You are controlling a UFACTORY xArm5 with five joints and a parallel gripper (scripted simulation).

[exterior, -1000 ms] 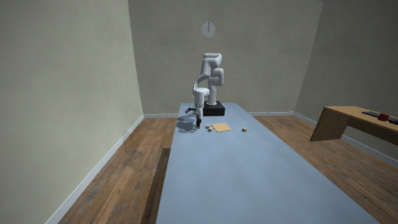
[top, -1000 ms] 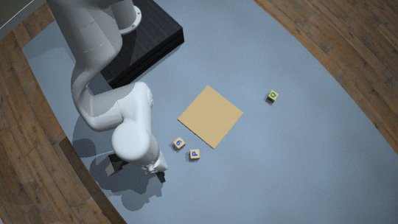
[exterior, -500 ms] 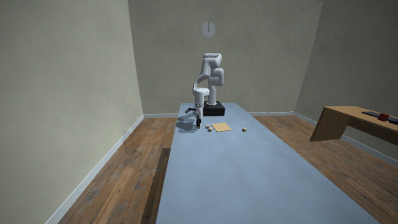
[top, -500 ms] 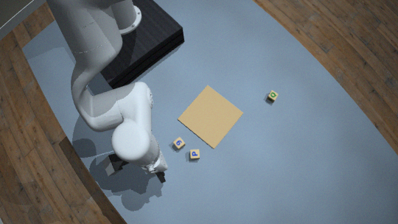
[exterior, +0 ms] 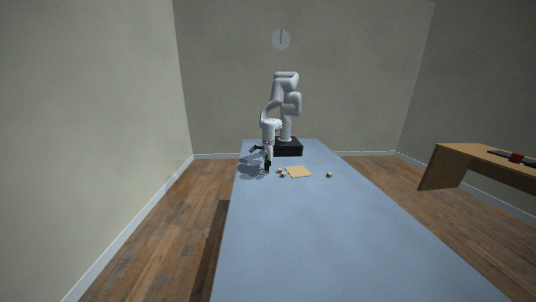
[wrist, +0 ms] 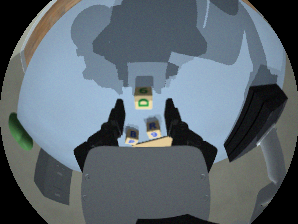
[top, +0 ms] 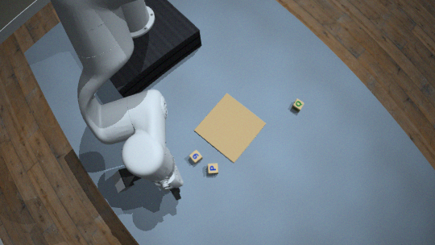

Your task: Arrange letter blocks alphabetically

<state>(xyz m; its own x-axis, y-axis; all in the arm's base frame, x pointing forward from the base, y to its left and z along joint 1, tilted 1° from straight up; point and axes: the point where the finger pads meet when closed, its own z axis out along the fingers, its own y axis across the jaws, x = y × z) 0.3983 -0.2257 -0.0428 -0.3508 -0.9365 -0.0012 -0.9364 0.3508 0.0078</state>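
My gripper is now 4 cm above the block. The rest, counted from my hand: tan mat 20 cm to the left, 5 cm below, 2 cm ahead.
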